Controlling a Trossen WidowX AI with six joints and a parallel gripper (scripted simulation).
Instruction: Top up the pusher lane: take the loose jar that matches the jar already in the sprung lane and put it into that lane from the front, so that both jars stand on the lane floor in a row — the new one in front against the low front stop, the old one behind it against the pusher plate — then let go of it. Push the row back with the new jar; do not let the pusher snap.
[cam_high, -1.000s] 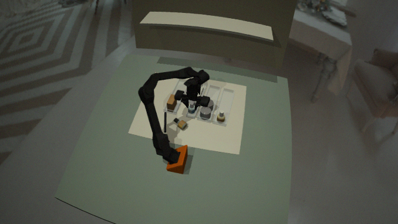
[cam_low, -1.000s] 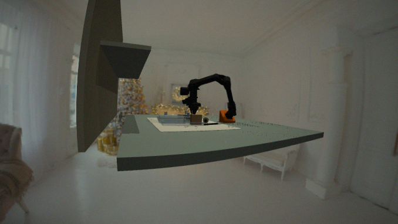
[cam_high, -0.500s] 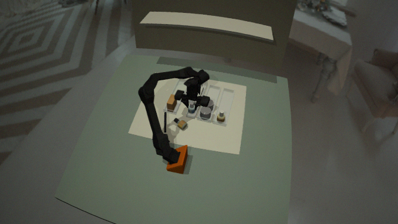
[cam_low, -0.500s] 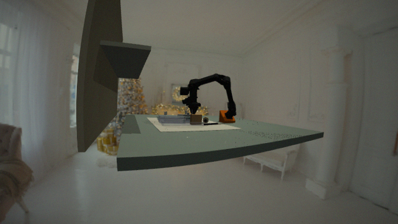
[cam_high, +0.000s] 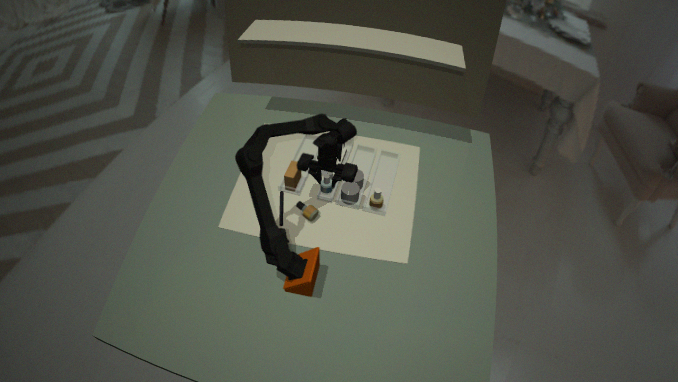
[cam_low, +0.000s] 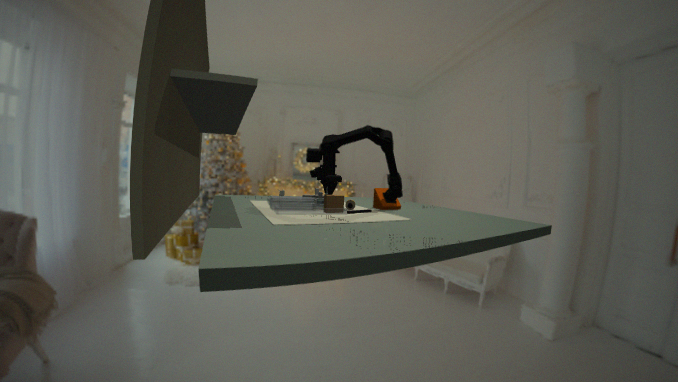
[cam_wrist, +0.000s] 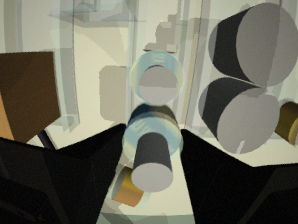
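Right now the sprung lane is 150 mm ahead of my gripper tip, 40 mm below it and 20 mm to the left of it. From my gripper tip the other things lie so: thin black rod: 130 mm to the left, 100 mm behind, 50 mm below.
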